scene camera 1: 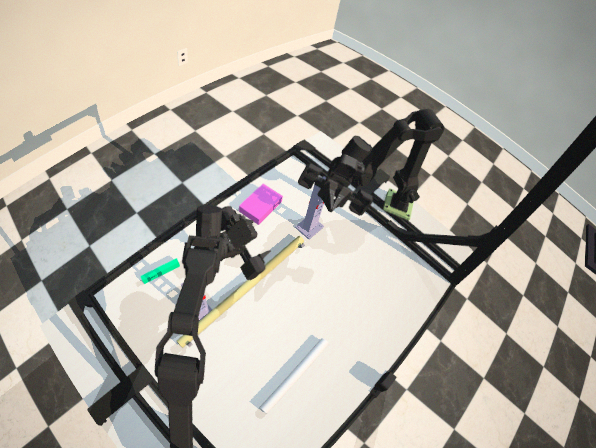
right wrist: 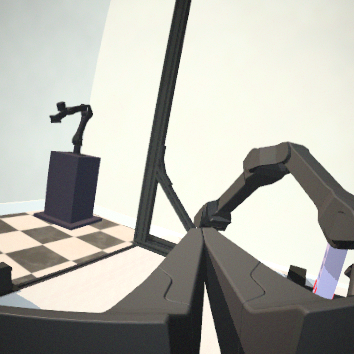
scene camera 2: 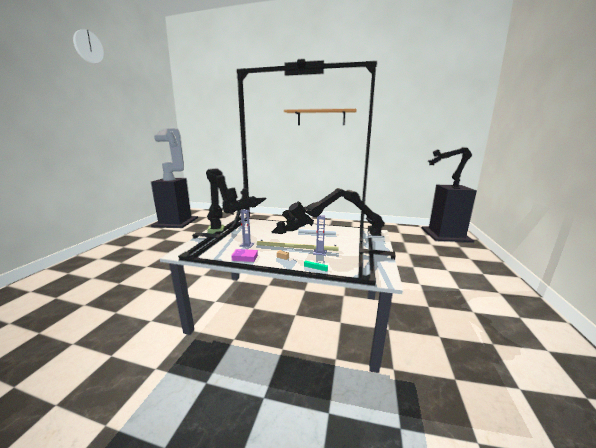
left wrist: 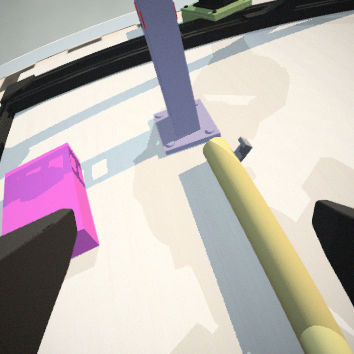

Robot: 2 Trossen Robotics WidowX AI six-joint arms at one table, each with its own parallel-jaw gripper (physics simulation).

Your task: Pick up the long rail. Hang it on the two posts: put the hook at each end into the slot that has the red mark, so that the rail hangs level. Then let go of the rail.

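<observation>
The long yellow rail lies on the table alongside the feet of the two lilac posts. A dark hook shows at its far end in the left wrist view. One post stands by that end; the other post is partly behind my left arm in scene camera 1. Both carry red marks. My left gripper is open and empty above the rail; its fingertips are hidden in scene camera 1. My right gripper is shut and empty, high by the first post.
A magenta block, a green bar and an orange block lie on one side of the posts. A pale rod lies on the other side. A black frame borders the table.
</observation>
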